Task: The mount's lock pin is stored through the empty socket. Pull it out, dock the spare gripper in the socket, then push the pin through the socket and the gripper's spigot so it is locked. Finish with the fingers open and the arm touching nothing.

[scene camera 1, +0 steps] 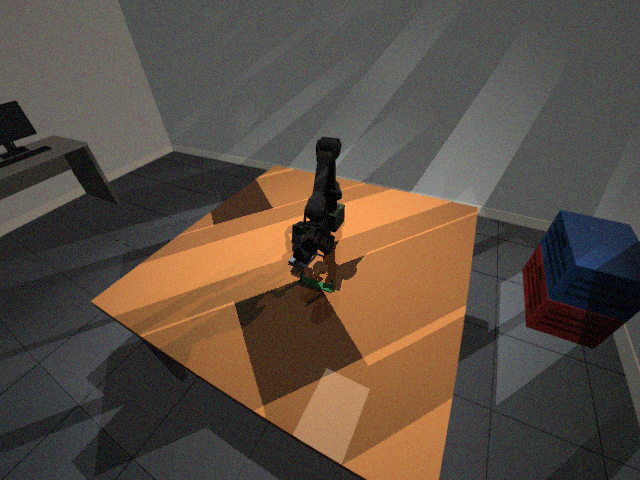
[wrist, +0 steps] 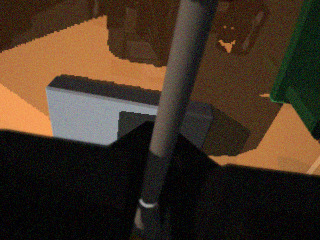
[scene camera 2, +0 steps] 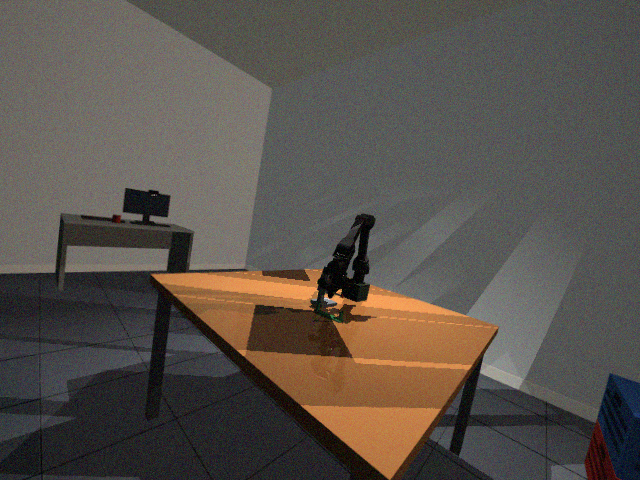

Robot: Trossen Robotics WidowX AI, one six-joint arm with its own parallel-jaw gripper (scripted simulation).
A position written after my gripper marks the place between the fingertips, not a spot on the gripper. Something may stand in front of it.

My gripper (wrist: 156, 131) carries a lock pin.
